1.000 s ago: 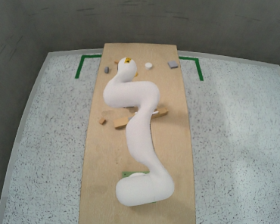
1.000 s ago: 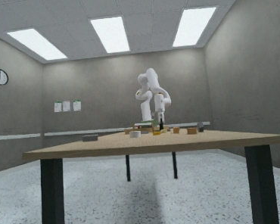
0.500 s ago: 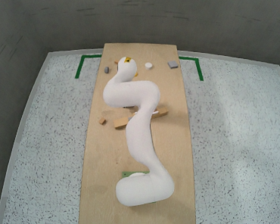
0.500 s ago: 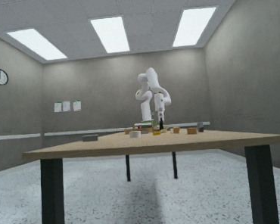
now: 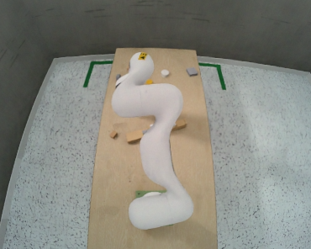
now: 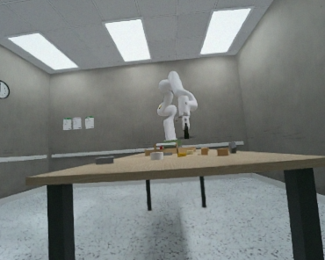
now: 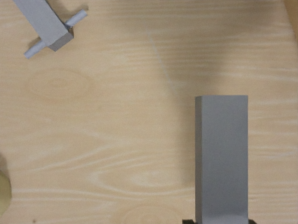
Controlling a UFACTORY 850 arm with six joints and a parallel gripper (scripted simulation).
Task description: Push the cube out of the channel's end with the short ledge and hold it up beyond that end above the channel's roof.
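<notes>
My hand is 100 mm past the wooden channel, 170 mm to the left of it and 70 mm above it. From my hand the other things lie so: long grey bar: 120 mm behind, 110 mm to the right, 80 mm below; cream ring: 170 mm ahead, 120 mm below; grey rod: 10 mm below.
</notes>
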